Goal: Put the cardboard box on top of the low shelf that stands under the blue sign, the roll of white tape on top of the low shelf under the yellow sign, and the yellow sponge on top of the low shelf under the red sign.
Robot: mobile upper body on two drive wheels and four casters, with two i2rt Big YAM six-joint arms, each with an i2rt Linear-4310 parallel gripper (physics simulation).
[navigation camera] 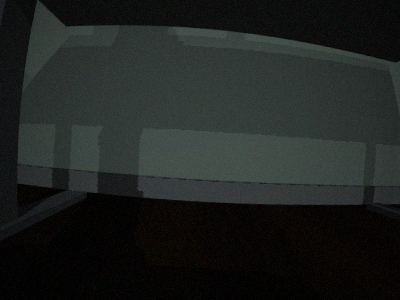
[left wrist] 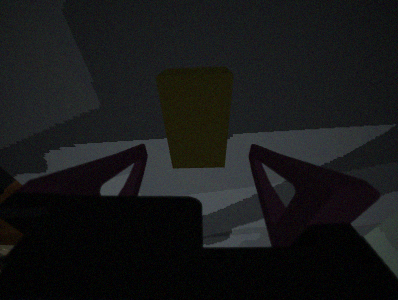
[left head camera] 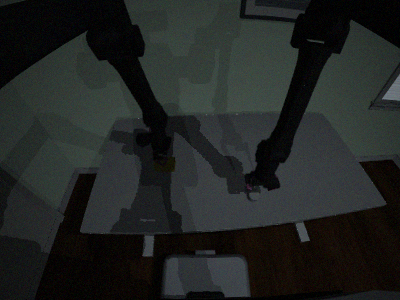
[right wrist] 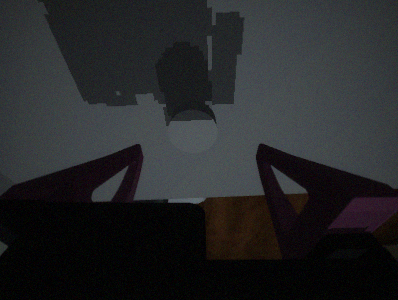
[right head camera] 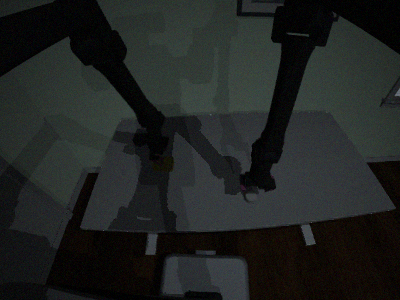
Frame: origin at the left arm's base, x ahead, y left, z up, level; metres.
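Seen in the pictures: left gripper, fingertip midpoint: (left wrist: 198,149) (left head camera: 164,158) (right head camera: 162,158); right gripper, fingertip midpoint: (left head camera: 257,190) (right wrist: 199,150) (right head camera: 254,190).
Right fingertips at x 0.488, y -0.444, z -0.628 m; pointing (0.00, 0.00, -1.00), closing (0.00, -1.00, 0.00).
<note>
Offsets run from my right fingertips to a thing's top centre. "*": to the spot under its first point. Level surfaces: height alone.
The yellow sponge @[dy +0.433, dx +0.172, dz -0.017 m] (left head camera: 166,164) (right head camera: 164,164) (left wrist: 197,120) lies on the white table @[dz -0.061 m] (left head camera: 320,185) (right head camera: 325,185). In the left wrist view it sits centred just beyond the fingertips. My left gripper (left head camera: 161,159) (right head camera: 157,159) (left wrist: 198,149) is open above and beside the sponge. The roll of white tape @[dy +0.007, dx -0.006, dz -0.038 m] (left head camera: 254,195) (right head camera: 250,196) (right wrist: 193,134) rests on the table near its front edge. My right gripper (left head camera: 255,186) (right head camera: 250,185) (right wrist: 199,150) is open close to the tape, which shows between and just beyond its fingertips. The cardboard box, the low shelves and the coloured signs do not show.
The table stands against a pale green wall (navigation camera: 250,160). A framed picture (left head camera: 270,12) hangs behind, and part of a window @[* dy -1.290, dx +0.739, dz +0.160 m] (left head camera: 392,90) shows at the right. White table feet (left head camera: 148,245) (left head camera: 302,232) stand on the wooden floor @[dz -0.782 m] (left head camera: 270,265). Arm shadows cross the table.
</note>
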